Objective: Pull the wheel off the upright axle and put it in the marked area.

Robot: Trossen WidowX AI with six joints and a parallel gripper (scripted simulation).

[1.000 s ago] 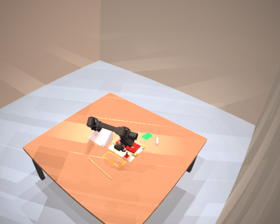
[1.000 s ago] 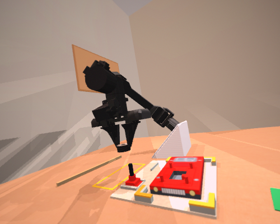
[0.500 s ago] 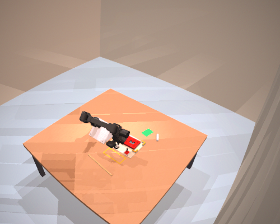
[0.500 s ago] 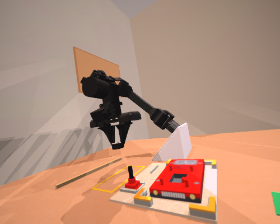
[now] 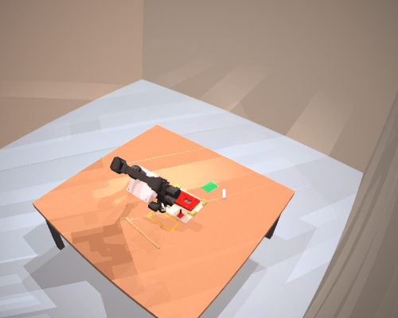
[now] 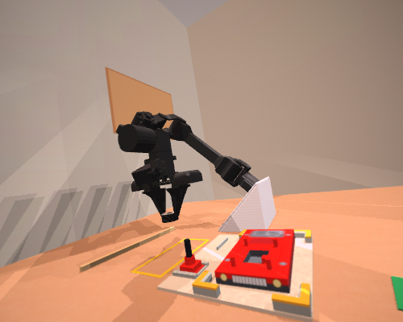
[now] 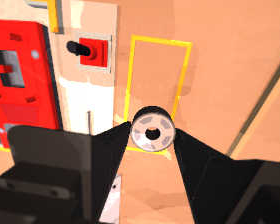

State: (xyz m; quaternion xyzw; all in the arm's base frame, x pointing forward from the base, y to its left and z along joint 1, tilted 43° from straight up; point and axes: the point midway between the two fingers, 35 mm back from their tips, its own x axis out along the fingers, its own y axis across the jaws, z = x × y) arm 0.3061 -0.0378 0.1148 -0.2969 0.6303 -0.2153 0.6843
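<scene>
The black wheel is right at my gripper tip. Also, from my gripper tip: thin wooden stick: 10 mm behind, 170 mm to the right, 80 mm below; green circuit board: 10 mm ahead, 430 mm to the left, 90 mm below; black axle: 50 mm ahead, 100 mm to the left, 50 mm below.
</scene>
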